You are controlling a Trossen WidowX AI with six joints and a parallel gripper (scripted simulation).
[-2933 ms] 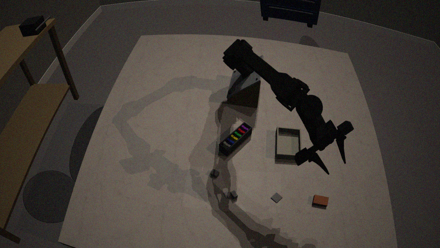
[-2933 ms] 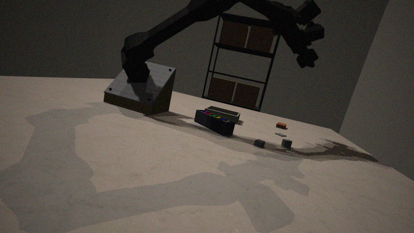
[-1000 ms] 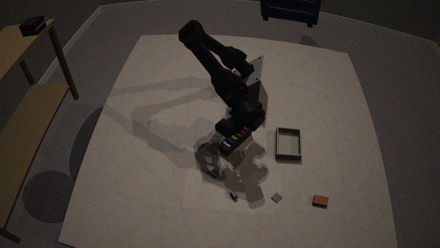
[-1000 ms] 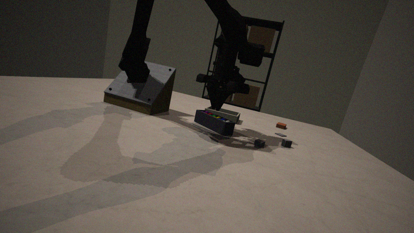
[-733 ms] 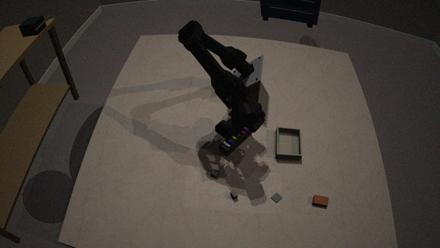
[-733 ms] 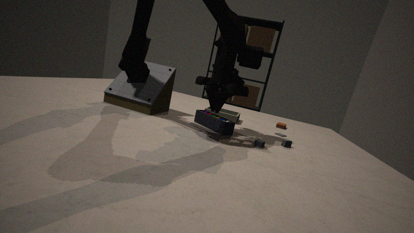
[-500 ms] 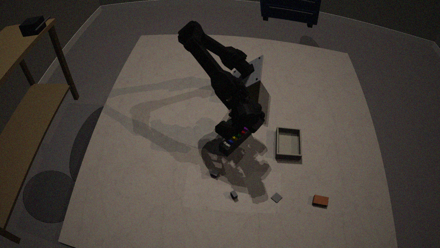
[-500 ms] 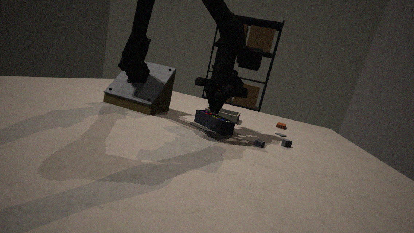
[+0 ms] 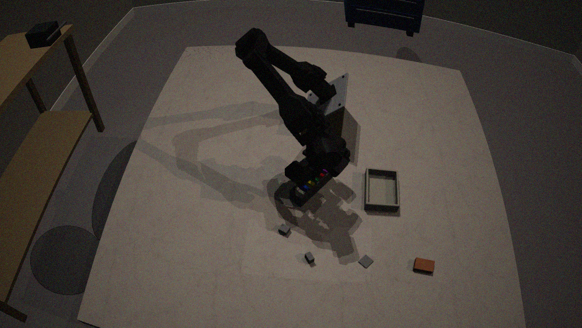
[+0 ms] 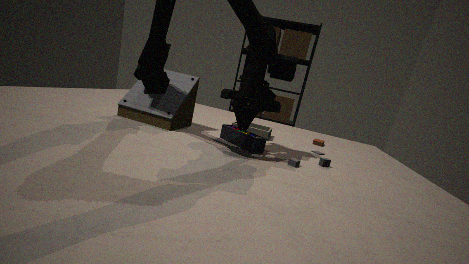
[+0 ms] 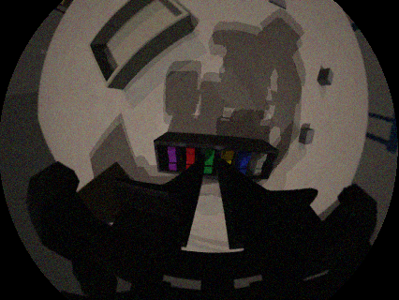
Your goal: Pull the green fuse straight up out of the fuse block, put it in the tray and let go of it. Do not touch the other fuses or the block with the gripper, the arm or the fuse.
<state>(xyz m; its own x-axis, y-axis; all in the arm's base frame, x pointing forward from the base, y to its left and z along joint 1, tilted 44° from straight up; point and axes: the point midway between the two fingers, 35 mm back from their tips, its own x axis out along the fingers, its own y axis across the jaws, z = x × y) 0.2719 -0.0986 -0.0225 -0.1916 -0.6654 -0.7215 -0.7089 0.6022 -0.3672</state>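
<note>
Right now the green fuse is 2 cm below my gripper tip. From my gripper tip the other things lie so: grey tray: 20 cm to the left, 4 cm below, 3 cm ahead.
</note>
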